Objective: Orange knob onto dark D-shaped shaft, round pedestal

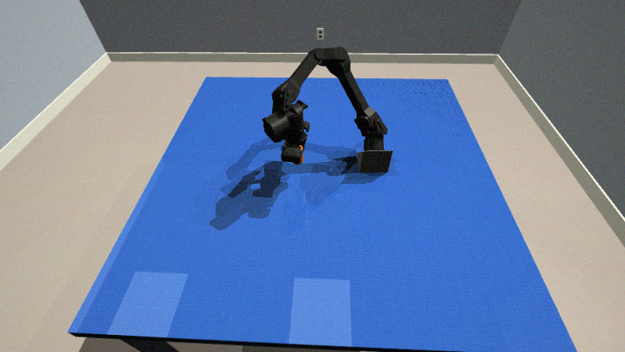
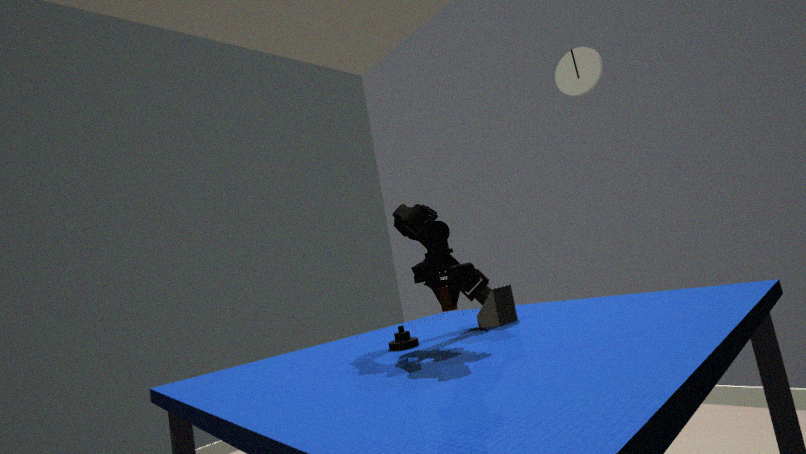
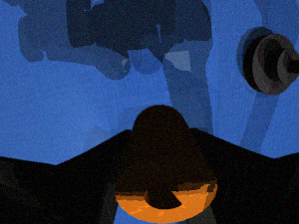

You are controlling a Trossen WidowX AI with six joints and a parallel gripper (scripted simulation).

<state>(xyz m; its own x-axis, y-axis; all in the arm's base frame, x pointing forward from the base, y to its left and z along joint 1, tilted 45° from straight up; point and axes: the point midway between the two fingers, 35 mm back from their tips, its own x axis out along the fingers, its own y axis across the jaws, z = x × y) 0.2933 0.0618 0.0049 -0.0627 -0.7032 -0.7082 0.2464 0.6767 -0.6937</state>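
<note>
The dark round pedestal lies 170 mm to the right of my gripper tip, 70 mm below it and 10 mm ahead of it. The rest, counted from my gripper tip: orange knob: 20 mm above.
</note>
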